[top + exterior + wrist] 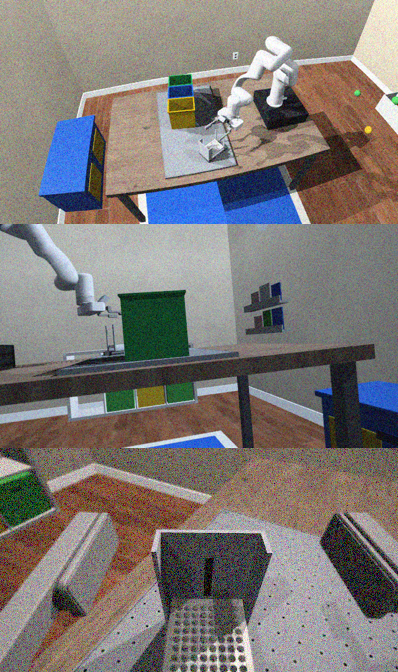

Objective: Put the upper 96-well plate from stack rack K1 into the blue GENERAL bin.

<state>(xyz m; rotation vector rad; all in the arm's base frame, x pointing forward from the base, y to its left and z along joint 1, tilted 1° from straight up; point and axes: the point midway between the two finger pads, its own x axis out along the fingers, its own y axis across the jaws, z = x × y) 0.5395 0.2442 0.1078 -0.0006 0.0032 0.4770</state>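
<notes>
Now: hand 2 cm short of the white 96-well plate, 1 cm to the right of it and 15 cm above it. Also, from my hand: blue bin (13 cm ahead, 43 cm to the right, 10 cm below); then yellow bin (15 cm ahead, 30 cm to the right, 10 cm below); then green bin (11 cm ahead, 56 cm to the right, 10 cm below).
</notes>
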